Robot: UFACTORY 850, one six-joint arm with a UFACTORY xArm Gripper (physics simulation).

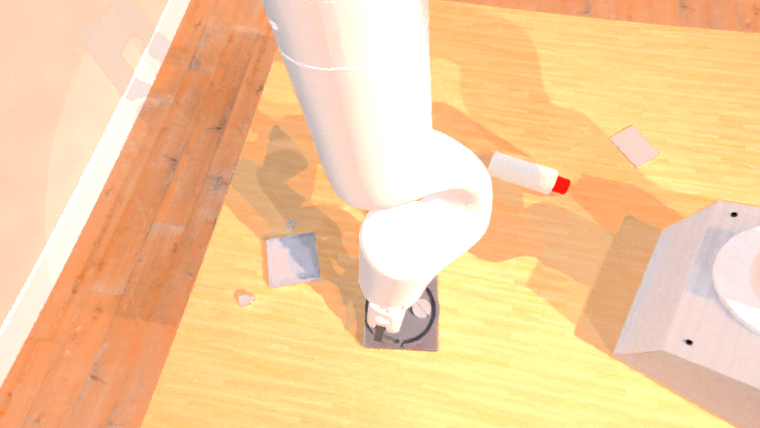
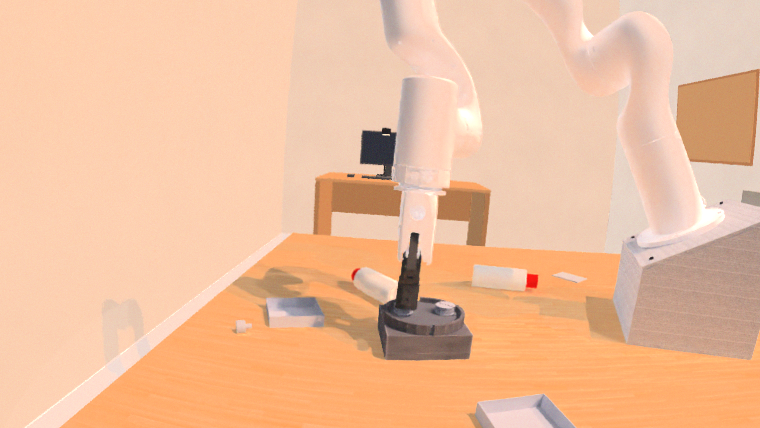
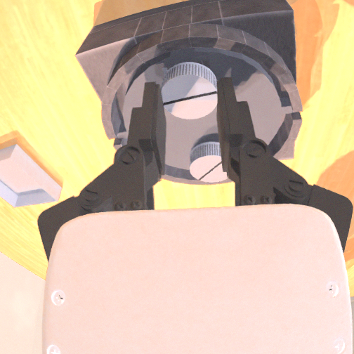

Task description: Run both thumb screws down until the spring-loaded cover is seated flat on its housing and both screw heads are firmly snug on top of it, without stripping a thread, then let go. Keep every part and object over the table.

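The dark square housing (image 1: 432, 344) (image 2: 428, 346) (image 3: 95, 56) stands on the table with a raised round rim. The grey round cover (image 1: 409, 325) (image 2: 424, 317) (image 3: 252, 102) lies inside that rim; whether it is seated flat cannot be told. My gripper (image 2: 406, 306) (image 3: 189, 99) points down and is shut on one thumb screw (image 2: 402, 312) (image 3: 192, 104), with a finger at each side of its knurled, slotted head. The other thumb screw (image 1: 421, 307) (image 2: 445, 306) (image 3: 209, 168) stands free beside a finger. The undersides of both heads are hidden.
A shallow tray (image 1: 277, 264) (image 2: 295, 317) and a small pale part (image 1: 244, 300) (image 2: 240, 326) lie left of the housing. A small ring (image 1: 290, 221) lies behind the tray. A white bottle (image 1: 522, 171) (image 2: 497, 278), another bottle (image 2: 374, 284) and a thin card (image 1: 634, 145) (image 2: 569, 277) lie behind.
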